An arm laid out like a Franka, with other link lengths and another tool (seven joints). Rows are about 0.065 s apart.
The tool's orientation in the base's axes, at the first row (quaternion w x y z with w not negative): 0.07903 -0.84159 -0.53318 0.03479
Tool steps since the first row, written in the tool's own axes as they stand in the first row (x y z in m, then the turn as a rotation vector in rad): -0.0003 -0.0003 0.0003 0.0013 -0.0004 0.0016; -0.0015 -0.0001 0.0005 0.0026 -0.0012 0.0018; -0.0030 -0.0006 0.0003 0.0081 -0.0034 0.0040; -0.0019 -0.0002 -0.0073 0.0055 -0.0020 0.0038; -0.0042 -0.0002 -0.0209 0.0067 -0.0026 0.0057; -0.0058 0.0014 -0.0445 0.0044 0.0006 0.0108; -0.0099 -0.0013 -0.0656 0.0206 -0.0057 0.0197; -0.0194 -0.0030 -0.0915 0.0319 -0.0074 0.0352
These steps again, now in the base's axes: -0.0004 -0.0001 -0.0003 0.0000 0.0015 -0.0015; -0.0008 -0.0013 -0.0005 -0.0002 0.0030 -0.0015; -0.0019 -0.0024 -0.0003 -0.0001 0.0091 -0.0032; 0.0000 -0.0023 0.0072 0.0000 0.0062 -0.0033; 0.0010 -0.0057 0.0205 -0.0003 0.0077 -0.0050; 0.0051 -0.0101 0.0434 0.0009 0.0048 -0.0106; 0.0040 -0.0147 0.0646 0.0009 0.0229 -0.0179; 0.0021 -0.0250 0.0901 0.0021 0.0353 -0.0326
